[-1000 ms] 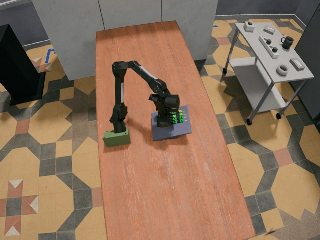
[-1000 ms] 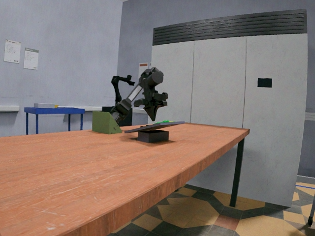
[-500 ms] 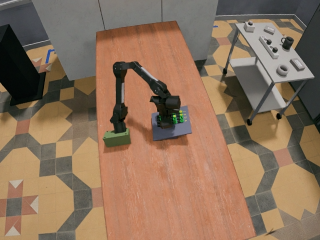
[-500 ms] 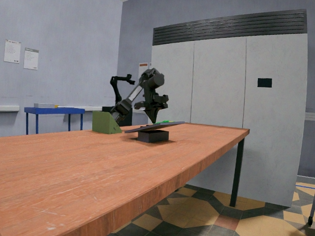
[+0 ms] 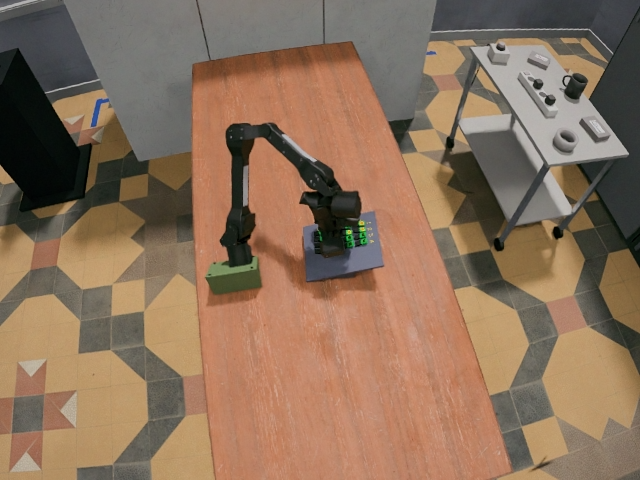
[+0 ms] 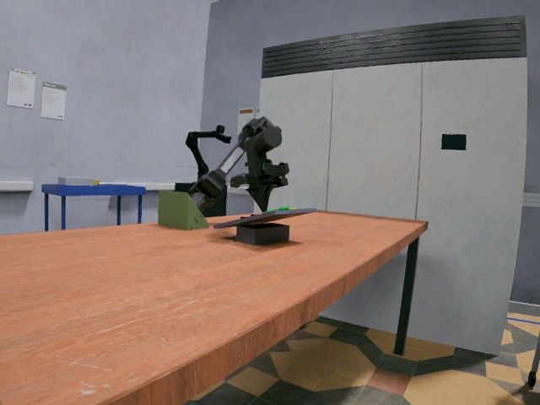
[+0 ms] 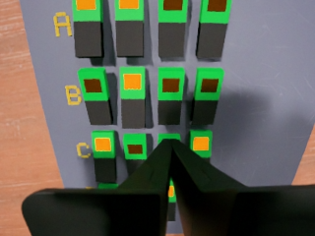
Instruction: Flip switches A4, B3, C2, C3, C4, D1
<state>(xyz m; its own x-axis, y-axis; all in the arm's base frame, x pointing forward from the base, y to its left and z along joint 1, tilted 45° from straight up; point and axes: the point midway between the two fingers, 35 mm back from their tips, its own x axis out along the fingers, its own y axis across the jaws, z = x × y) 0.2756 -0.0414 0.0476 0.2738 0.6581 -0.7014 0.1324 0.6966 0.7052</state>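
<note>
The switch C3 lies 4 cm below my hand. From my hand the other things lie so: switch C4 (2 cm to the right, 4 cm below); switch C2 (2 cm to the left, 4 cm below); switch B3 (4 cm ahead, 3 cm below).
</note>
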